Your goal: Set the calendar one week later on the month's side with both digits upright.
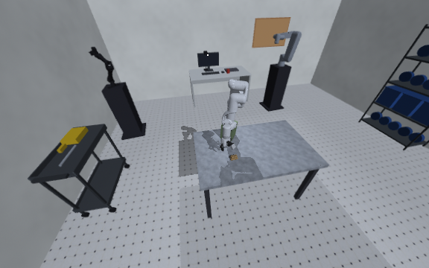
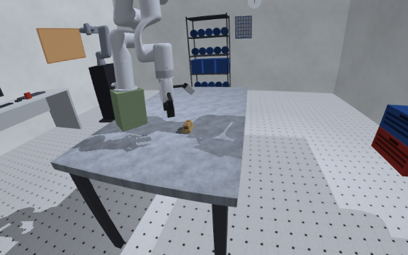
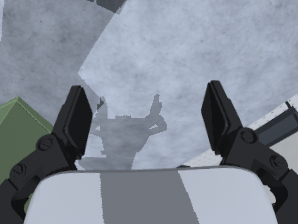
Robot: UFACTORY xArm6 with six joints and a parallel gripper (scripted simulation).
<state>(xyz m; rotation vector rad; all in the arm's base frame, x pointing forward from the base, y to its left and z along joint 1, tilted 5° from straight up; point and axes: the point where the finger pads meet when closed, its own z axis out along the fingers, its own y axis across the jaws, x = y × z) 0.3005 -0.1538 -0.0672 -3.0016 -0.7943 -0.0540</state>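
Now: hand 60 mm short of the tray, 80 mm to the right of it and 120 mm above it.
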